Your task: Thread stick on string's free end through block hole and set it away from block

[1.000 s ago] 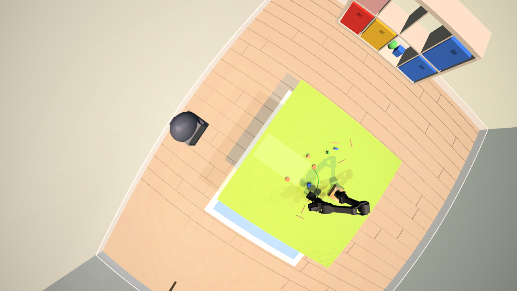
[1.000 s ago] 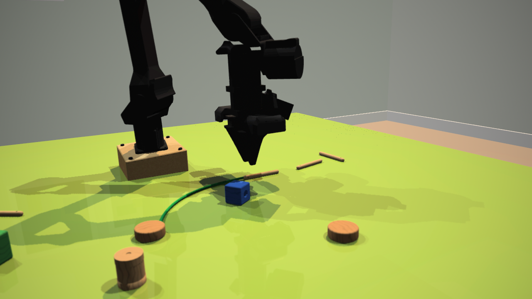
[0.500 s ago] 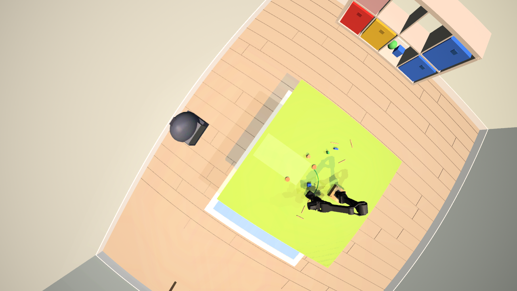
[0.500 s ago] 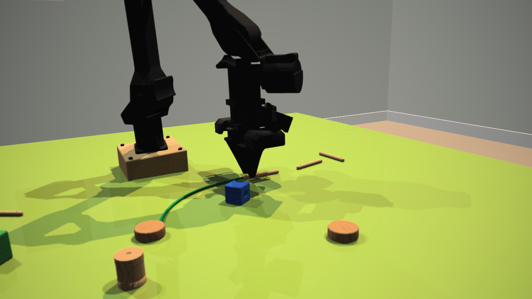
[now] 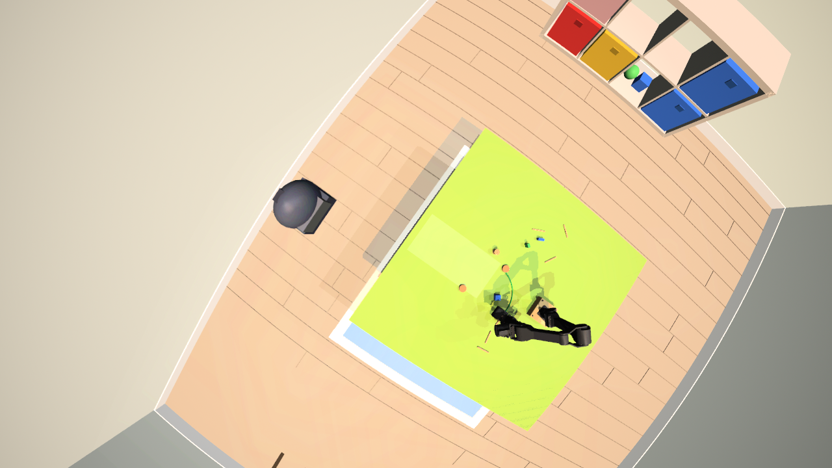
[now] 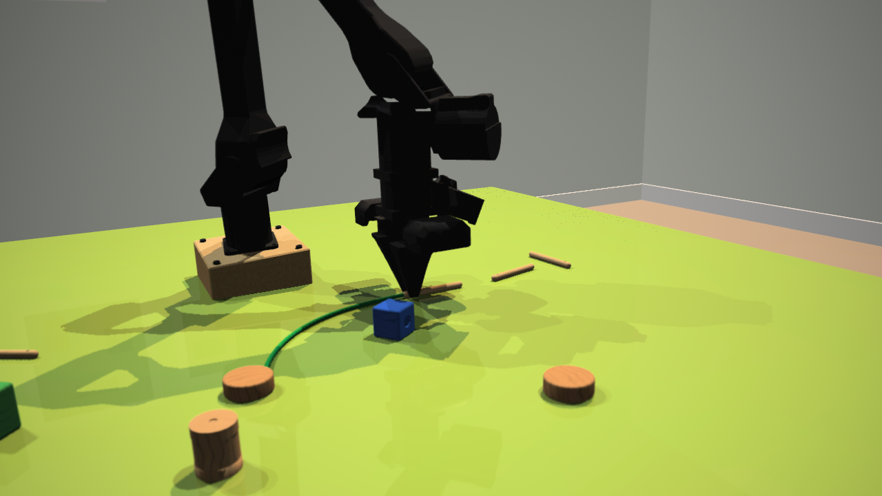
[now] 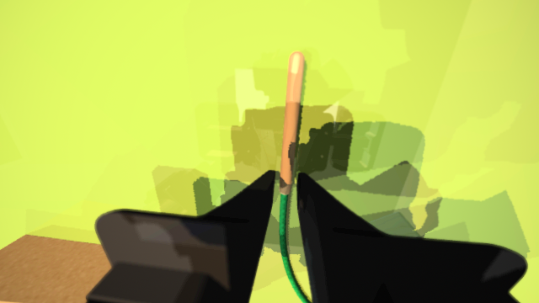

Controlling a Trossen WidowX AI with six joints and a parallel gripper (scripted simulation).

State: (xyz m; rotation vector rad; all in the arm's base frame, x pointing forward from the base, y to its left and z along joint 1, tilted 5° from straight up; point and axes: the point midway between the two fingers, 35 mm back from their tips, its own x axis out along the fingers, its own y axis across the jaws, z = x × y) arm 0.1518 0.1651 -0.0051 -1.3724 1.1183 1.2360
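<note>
Now: the blue block 10 cm ahead of my gripper tip, 5 cm to the right of it and 1 cm above it. Also, from my gripper tip: green block (36 cm to the right, 18 cm ahead, 2 cm above); then wooden cylinder (28 cm ahead, 22 cm to the right, 2 cm above).
</note>
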